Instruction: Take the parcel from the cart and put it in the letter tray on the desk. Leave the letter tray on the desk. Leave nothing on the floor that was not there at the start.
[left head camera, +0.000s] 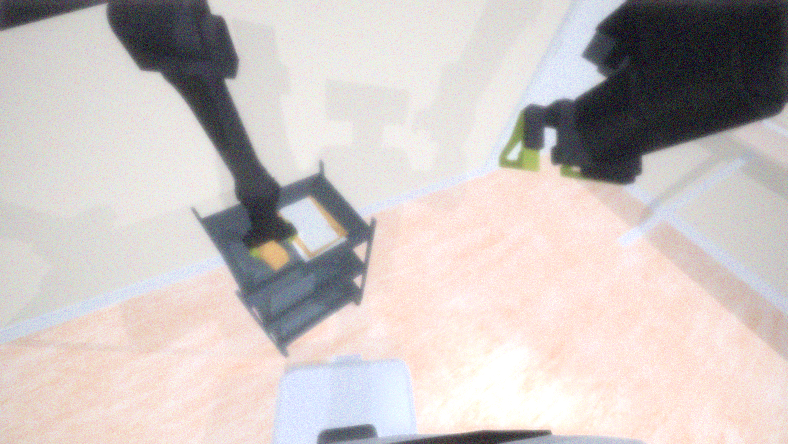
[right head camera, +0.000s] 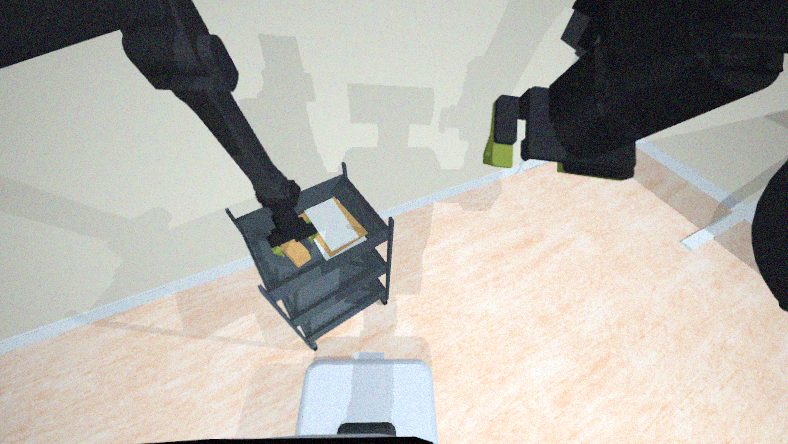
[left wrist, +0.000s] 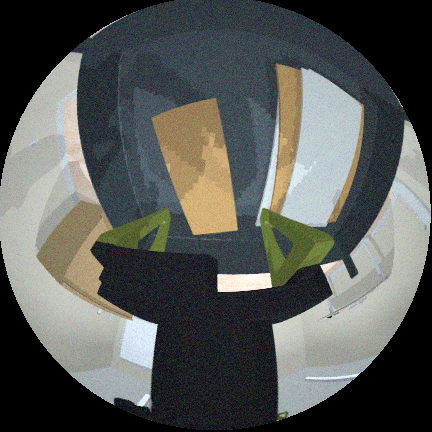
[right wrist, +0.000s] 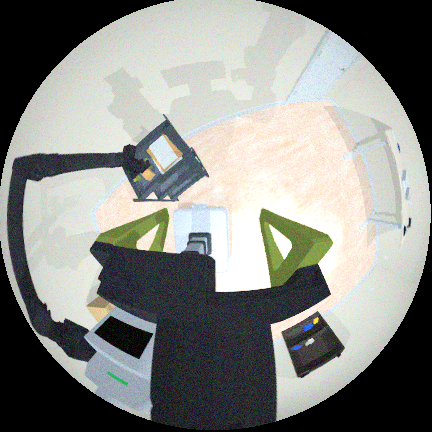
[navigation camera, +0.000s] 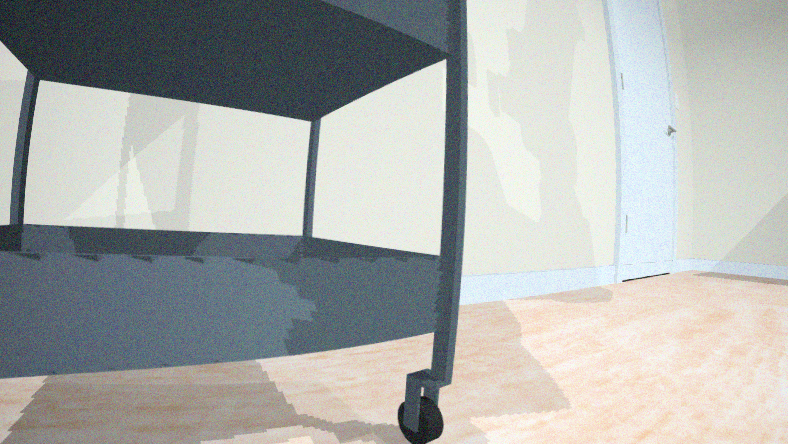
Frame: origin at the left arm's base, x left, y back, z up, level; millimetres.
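Seen in the pictures: left gripper, fingertip midpoint: (left head camera: 275, 250) (right head camera: 297, 248) (left wrist: 214, 212) (right wrist: 146, 172); right gripper, fingertip midpoint: (left head camera: 530, 166) (right head camera: 521, 162) (right wrist: 213, 212).
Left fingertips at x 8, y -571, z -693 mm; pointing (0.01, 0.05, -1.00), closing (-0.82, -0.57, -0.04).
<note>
Offsets run from my left fingertips to a thing's top centre.
The parcel {dx +30, dy -20, dz -2 mm} (left head camera: 275, 257) (right head camera: 298, 253) (left wrist: 200, 170) (right wrist: 148, 173), a tan block, lies in the top tray of the dark grey cart (left head camera: 367, 259) (right head camera: 389, 248) (left wrist: 95, 125) (navigation camera: 453, 193). My left gripper (left head camera: 272, 244) (right head camera: 295, 242) (left wrist: 214, 212) is open and empty, pointing down over the parcel. In the left wrist view the parcel's near end shows between the fingertips, its long side running away from them. My right gripper (left head camera: 545, 165) (right head camera: 530, 163) (right wrist: 213, 212) is open and empty, far from the cart. I cannot make out the letter tray.
White paper and brown envelopes {dx -87, dy -135, dz -38 mm} (left head camera: 314, 223) (right head camera: 330, 223) (left wrist: 325, 150) lie beside the parcel. A wall stands behind the cart. A white-legged table (right wrist: 385, 221) and a dark organiser (right wrist: 313, 345) show at the right of the right wrist view. A door (navigation camera: 645, 165) is at the right.
</note>
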